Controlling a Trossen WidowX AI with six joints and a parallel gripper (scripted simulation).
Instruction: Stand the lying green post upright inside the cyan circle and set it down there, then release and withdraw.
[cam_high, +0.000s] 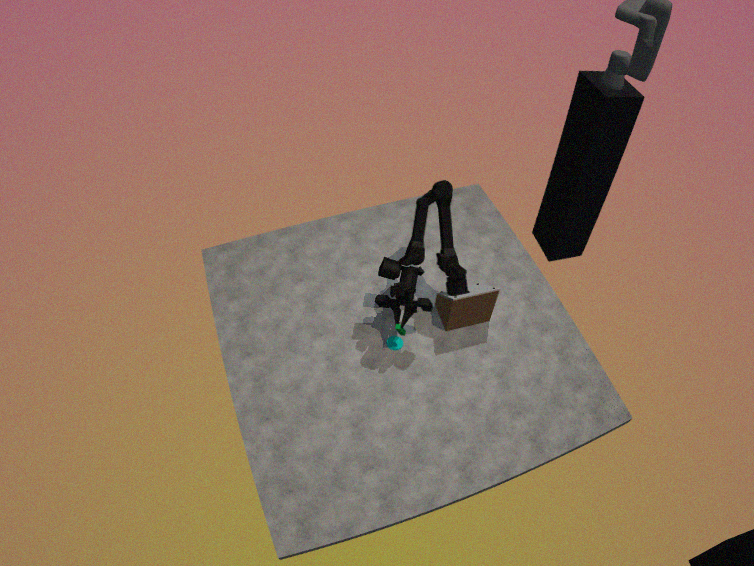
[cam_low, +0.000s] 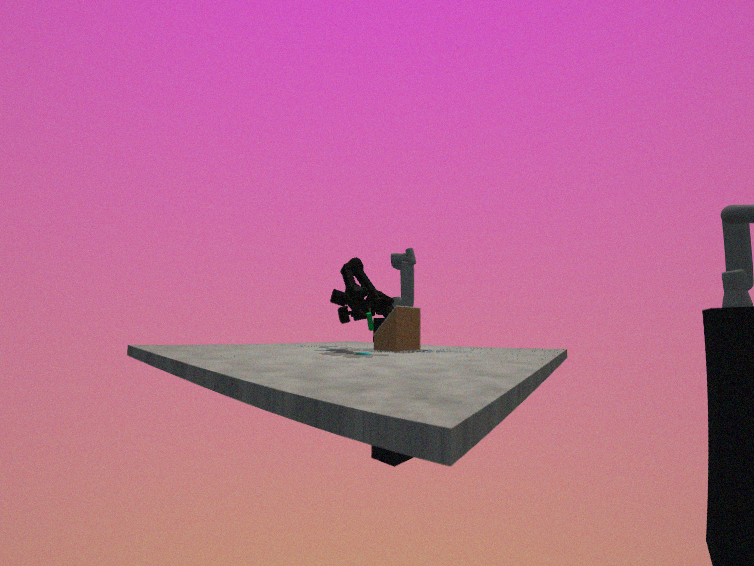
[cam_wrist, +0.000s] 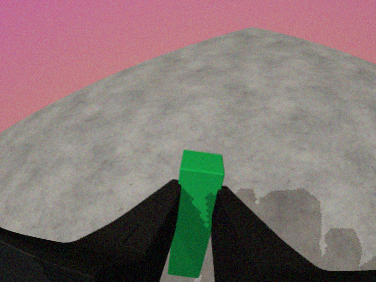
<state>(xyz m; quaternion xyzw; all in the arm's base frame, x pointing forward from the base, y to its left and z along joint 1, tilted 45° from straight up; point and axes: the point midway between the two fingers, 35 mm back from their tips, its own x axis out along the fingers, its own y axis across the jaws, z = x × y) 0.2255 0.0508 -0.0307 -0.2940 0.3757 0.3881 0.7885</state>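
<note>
My gripper tip is 140 mm above the cyan circle and 30 mm to the left of it. The rest, counted from my gripper tip: green post (20 mm below, 10 mm behind).
</note>
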